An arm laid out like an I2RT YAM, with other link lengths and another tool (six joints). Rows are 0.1 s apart.
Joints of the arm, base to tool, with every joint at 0 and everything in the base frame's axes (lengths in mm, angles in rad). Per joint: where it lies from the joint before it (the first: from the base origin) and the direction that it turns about. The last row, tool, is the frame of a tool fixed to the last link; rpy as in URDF.
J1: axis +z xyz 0 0 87.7
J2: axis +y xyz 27 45.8 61.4
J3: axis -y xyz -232.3 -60.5 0
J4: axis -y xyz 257.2 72.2 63
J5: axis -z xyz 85.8 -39.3 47
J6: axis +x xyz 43.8 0 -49.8
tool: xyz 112 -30 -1 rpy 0.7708 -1.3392 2.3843
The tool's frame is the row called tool.
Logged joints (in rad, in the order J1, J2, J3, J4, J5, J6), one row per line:
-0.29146, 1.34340, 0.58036, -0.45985, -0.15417, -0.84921
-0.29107, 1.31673, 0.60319, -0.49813, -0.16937, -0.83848
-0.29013, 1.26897, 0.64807, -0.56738, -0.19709, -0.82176
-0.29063, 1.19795, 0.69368, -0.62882, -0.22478, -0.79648
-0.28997, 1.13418, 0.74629, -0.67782, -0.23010, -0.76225
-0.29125, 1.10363, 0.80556, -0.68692, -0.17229, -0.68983
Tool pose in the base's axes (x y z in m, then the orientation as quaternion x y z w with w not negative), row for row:
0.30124, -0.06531, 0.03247, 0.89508, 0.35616, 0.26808, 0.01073
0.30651, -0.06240, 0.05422, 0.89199, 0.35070, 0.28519, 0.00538
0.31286, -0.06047, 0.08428, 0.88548, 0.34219, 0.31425, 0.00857
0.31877, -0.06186, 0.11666, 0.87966, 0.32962, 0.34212, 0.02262
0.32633, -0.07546, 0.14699, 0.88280, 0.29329, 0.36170, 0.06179
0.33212, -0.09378, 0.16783, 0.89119, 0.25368, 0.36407, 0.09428
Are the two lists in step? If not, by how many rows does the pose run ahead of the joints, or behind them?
The pose runs 1 row ahead of the joints: the pose in row i belongs to the joints in row i + 1.
